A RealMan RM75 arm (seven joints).
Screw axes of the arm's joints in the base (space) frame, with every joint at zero. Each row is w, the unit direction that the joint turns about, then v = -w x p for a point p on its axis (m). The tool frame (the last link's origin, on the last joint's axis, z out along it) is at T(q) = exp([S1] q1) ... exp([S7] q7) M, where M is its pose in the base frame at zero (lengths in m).
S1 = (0, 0, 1, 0, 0, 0)
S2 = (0, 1, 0, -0.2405, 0, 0)
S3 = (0, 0, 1, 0, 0, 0)
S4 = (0, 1, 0, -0.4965, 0, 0)
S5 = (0, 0, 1, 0, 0, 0)
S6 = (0, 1, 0, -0.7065, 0, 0)
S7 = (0, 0, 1, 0, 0, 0)
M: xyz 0 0 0.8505 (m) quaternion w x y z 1 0 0 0
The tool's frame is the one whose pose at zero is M.
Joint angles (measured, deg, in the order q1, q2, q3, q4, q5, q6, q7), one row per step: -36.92, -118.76, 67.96, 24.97, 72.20, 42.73, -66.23; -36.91, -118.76, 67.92, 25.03, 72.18, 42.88, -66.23; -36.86, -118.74, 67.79, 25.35, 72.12, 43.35, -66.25; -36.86, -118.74, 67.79, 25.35, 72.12, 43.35, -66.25; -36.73, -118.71, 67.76, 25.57, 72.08, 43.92, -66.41; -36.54, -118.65, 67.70, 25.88, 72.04, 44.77, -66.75; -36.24, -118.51, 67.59, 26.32, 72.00, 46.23, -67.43; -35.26, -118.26, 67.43, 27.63, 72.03, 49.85, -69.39; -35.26, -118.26, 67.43, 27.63, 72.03, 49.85, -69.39; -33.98, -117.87, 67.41, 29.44, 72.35, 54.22, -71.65; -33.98, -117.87, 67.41, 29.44, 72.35, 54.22, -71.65; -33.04, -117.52, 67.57, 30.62, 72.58, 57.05, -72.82; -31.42, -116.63, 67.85, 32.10, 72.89, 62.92, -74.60; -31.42, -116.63, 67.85, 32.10, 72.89, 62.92, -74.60; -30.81, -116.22, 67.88, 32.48, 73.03, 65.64, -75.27
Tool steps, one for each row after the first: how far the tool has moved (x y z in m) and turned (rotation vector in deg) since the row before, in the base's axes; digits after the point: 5 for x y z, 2 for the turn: 0.00047, 0.00002, 0.00022, 0.00, -0.11, -0.12; 0.00176, 0.00037, 0.00124, 0.10, -0.35, -0.46; 0.00000, 0.00000, 0.00000, 0.00, 0.00, 0.00; 0.00104, -0.00047, 0.00066, -0.11, -0.42, -0.34; 0.00142, -0.00071, 0.00109, -0.18, -0.68, -0.43; 0.00208, -0.00130, 0.00191, -0.39, -1.19, -0.64; 0.00456, -0.00461, 0.00426, -1.17, -2.97, -1.45; 0.00000, 0.00000, 0.00000, 0.00, 0.00, 0.00; 0.00503, -0.00645, 0.00571, -1.63, -2.94, -2.08; 0.00000, 0.00000, 0.00000, 0.00, 0.00, 0.00; 0.00213, -0.00510, 0.00388, -1.14, -1.42, -1.52; 0.00226, -0.01155, 0.00698, -2.67, -2.48, -3.01; 0.00000, 0.00000, 0.00000, 0.00, 0.00, 0.00; 0.00065, -0.00559, 0.00280, -1.34, -1.08, -1.32
